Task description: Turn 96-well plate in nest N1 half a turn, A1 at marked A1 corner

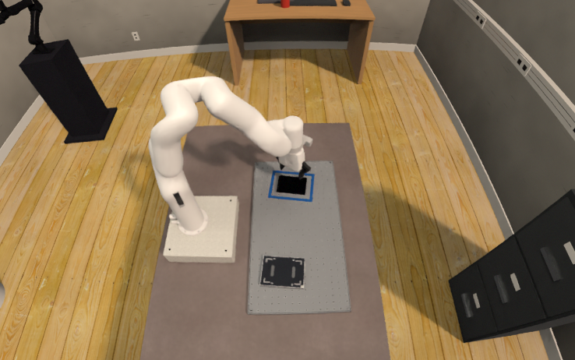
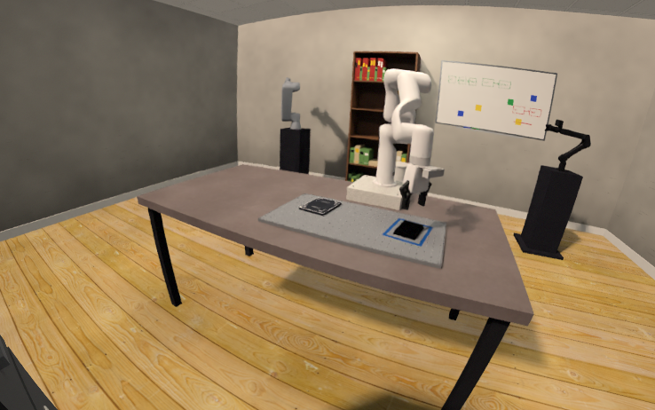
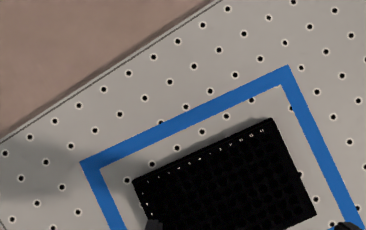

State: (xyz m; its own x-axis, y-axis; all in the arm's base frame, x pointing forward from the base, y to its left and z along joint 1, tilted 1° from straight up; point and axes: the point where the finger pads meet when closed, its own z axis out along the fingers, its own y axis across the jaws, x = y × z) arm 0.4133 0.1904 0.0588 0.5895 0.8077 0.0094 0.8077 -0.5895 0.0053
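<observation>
Right now the black 96-well plate is 10 cm below my hand. Round my hand: plate nest N1 (6 cm behind, 40 cm to the right, 10 cm below).
</observation>
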